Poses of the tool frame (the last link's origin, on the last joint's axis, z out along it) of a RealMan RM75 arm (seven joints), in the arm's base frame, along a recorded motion.
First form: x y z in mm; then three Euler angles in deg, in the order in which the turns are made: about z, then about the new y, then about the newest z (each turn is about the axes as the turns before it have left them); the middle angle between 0 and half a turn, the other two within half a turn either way.
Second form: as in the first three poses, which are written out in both.
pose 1, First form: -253.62 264.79 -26.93 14.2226 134.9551 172.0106
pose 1, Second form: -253.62 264.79 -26.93 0.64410 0.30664 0.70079 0.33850 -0.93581 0.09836
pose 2, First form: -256.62 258.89 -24.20 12.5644 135.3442 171.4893
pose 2, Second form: -256.62 258.89 -24.20 0.65447 0.29749 0.69511 0.31789 -0.94240 0.10402
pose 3, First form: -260.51 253.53 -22.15 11.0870 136.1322 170.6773
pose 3, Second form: -260.51 253.53 -22.15 0.66699 0.29578 0.68384 0.30437 -0.94592 0.11226
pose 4, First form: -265.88 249.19 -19.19 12.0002 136.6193 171.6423
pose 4, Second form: -265.88 249.19 -19.19 0.67315 0.29169 0.67955 0.30904 -0.94579 0.09983
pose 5, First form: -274.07 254.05 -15.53 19.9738 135.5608 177.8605
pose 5, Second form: -274.07 254.05 -15.53 0.65783 0.27881 0.69966 0.36640 -0.93009 0.02614
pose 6, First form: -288.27 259.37 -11.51 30.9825 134.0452 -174.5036
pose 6, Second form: -288.27 259.37 -11.51 0.64260 0.27412 0.71549 0.45532 -0.88766 -0.06885
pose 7, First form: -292.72 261.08 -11.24 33.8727 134.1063 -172.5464
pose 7, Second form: -292.72 261.08 -11.24 0.64528 0.27693 0.71198 0.47768 -0.87358 -0.09315
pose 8, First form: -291.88 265.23 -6.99 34.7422 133.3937 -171.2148
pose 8, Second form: -291.88 265.23 -6.99 0.64495 0.26142 0.71813 0.47698 -0.87188 -0.11098
